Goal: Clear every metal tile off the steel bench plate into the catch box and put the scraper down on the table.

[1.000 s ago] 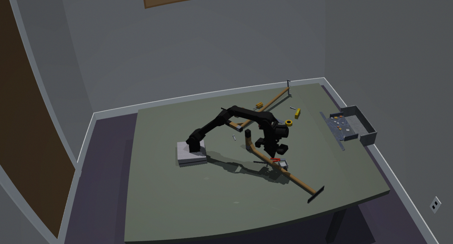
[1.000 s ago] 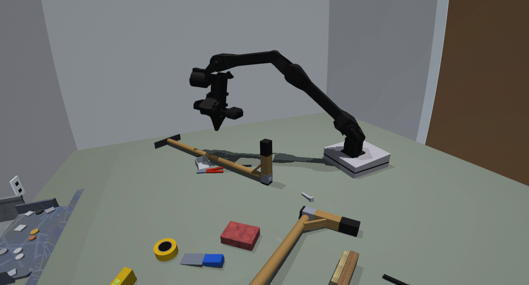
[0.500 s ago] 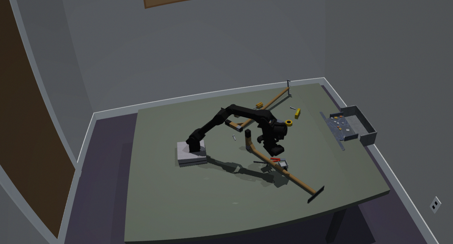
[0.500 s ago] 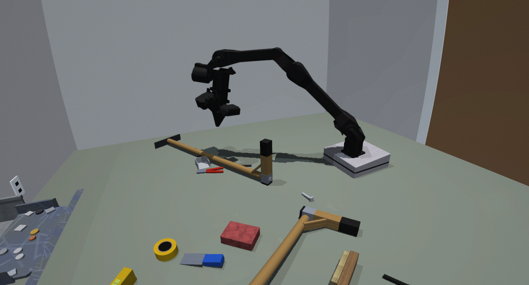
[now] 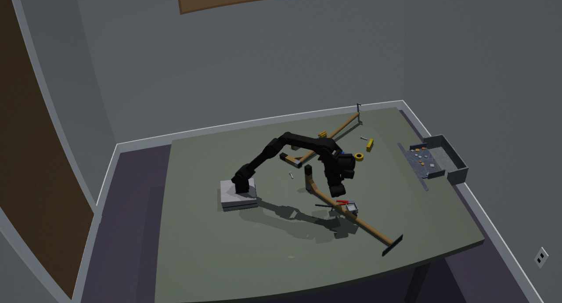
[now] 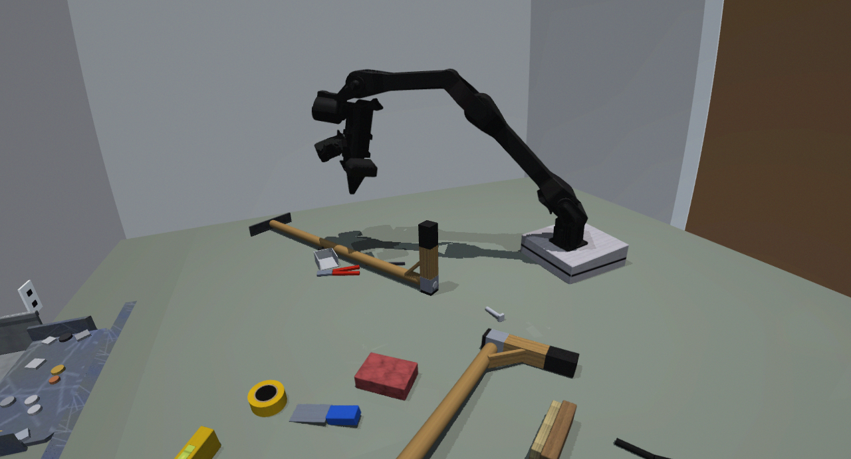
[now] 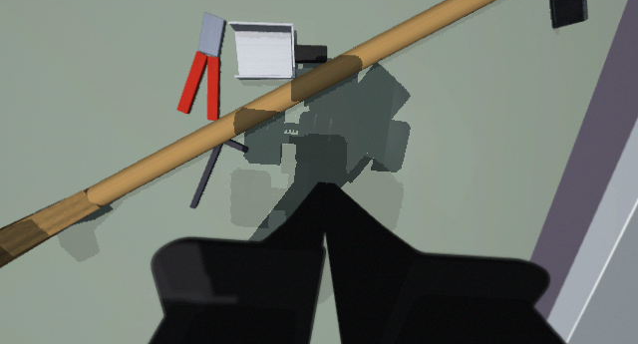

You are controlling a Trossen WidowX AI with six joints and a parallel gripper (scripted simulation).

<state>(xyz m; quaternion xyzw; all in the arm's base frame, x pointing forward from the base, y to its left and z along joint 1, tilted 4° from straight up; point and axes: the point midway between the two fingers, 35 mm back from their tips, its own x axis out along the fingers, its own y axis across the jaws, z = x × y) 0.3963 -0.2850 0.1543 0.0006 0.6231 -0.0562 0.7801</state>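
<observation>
My gripper tip is 50 mm short of the long scraper and 80 mm above it. Also, from my gripper tip: hex key (20 mm behind, 90 mm to the left, 140 mm below); then metal bracket (90 mm ahead, 20 mm to the left, 140 mm below); then red block (80 mm ahead, 440 mm to the left, 130 mm below).
</observation>
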